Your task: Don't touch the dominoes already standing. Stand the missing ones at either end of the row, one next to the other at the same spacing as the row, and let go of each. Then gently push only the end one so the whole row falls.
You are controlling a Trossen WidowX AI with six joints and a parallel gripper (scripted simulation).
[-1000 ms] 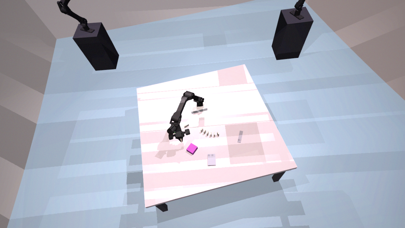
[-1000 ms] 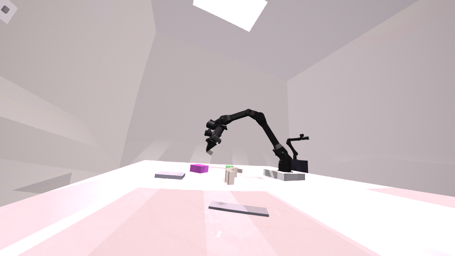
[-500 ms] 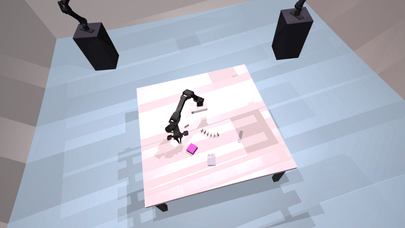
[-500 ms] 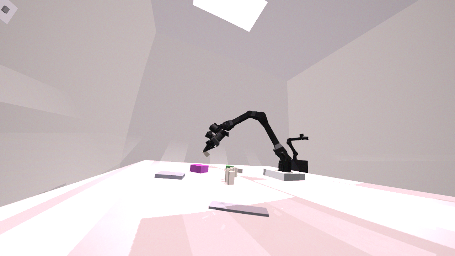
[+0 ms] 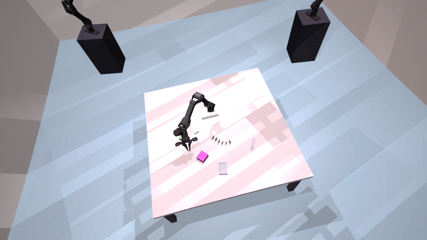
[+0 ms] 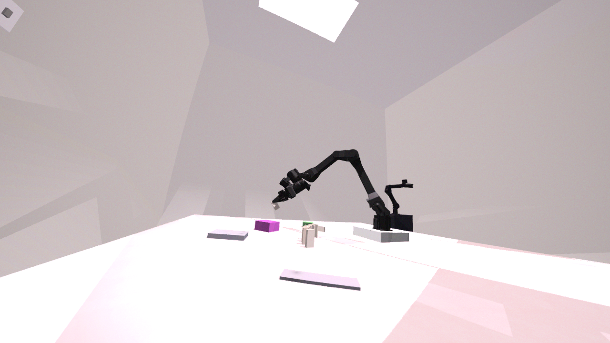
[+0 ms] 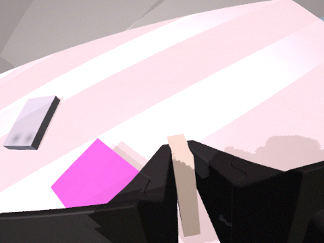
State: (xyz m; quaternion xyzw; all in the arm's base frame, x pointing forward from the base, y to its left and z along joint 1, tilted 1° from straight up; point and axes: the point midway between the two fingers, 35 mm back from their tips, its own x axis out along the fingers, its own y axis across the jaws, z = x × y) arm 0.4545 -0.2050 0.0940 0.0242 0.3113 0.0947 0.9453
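The magenta block is 10 cm to the left of my gripper tip, 10 cm below it and 1 cm ahead of it. The rest, counted from my gripper tip: flat plate (27 cm to the left, 12 cm ahead, 11 cm below); flat strip (56 cm to the left, 12 cm below, 8 cm behind); green block (21 cm behind, 11 cm below, 8 cm to the right).
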